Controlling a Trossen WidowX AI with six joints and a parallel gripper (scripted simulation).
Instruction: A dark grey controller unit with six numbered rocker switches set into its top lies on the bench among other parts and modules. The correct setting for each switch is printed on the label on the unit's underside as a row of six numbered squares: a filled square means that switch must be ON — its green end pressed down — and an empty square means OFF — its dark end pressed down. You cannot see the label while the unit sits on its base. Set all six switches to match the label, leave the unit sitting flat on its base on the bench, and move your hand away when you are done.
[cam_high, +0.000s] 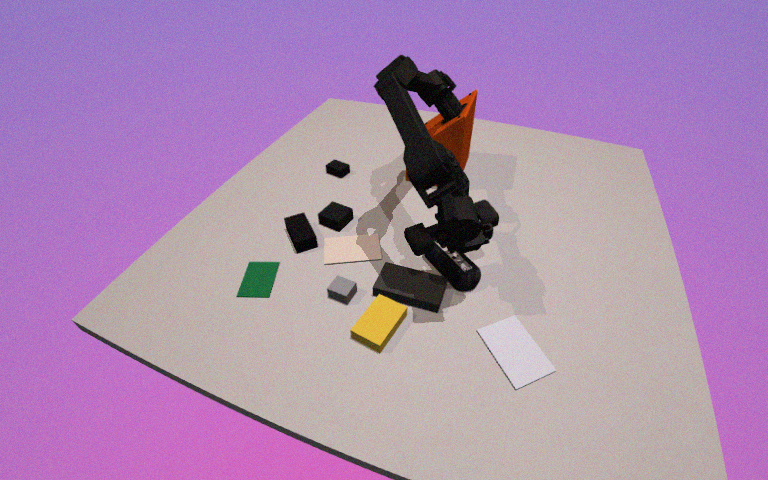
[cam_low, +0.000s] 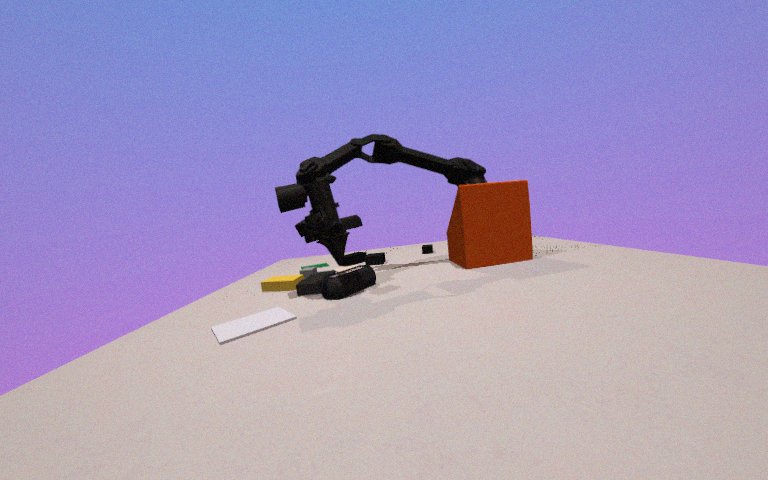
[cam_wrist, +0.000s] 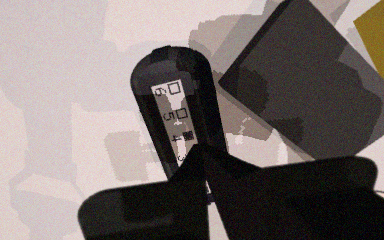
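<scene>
Now: gripper tip 90 mm short of the dark grey box, 50 mm to the left of it and 50 mm above it. From my gripper tip the other things lie so: grey cube (180 mm to the right, 170 mm ahead, 50 mm below); beige card (240 mm to the right, 60 mm below, 40 mm ahead); yellow block (200 mm ahead, 70 mm to the right, 50 mm below).
</scene>
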